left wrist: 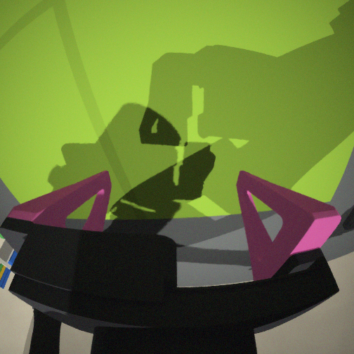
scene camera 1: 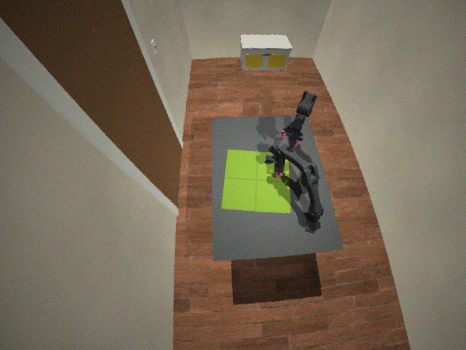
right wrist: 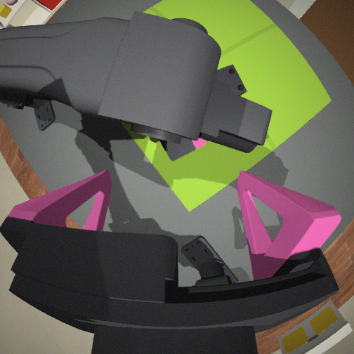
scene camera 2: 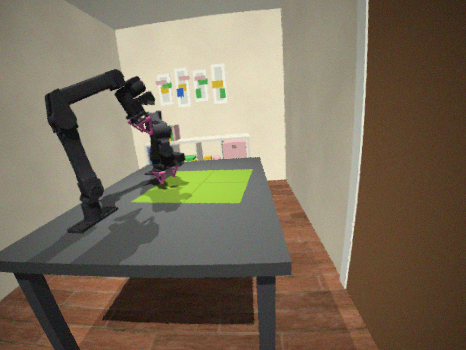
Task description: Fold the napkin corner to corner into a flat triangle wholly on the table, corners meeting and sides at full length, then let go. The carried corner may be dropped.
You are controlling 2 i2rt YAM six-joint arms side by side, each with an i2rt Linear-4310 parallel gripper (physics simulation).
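The lime-green napkin (scene camera 1: 240,192) (scene camera 2: 220,192) (left wrist: 30,100) (right wrist: 300,100) lies flat and unfolded, a square with two crossing crease lines. My left gripper (scene camera 1: 278,175) (scene camera 2: 167,177) (left wrist: 173,177) is open and empty, low over the napkin near its right edge in scene camera 1. The left arm hides the napkin's upper right part there. My right gripper (scene camera 1: 290,139) (scene camera 2: 141,126) (right wrist: 173,177) is open and empty, well above the table, beyond the napkin's upper right corner in scene camera 1. In the right wrist view that corner shows past the fingertips.
The grey table (scene camera 1: 260,240) (scene camera 2: 200,240) extends around the napkin. The left arm's links (right wrist: 160,75) reach across the right wrist view, close to the right gripper. A white cabinet (scene camera 1: 265,42) stands on the floor past the table, and a brown door (scene camera 2: 415,150) is at the side.
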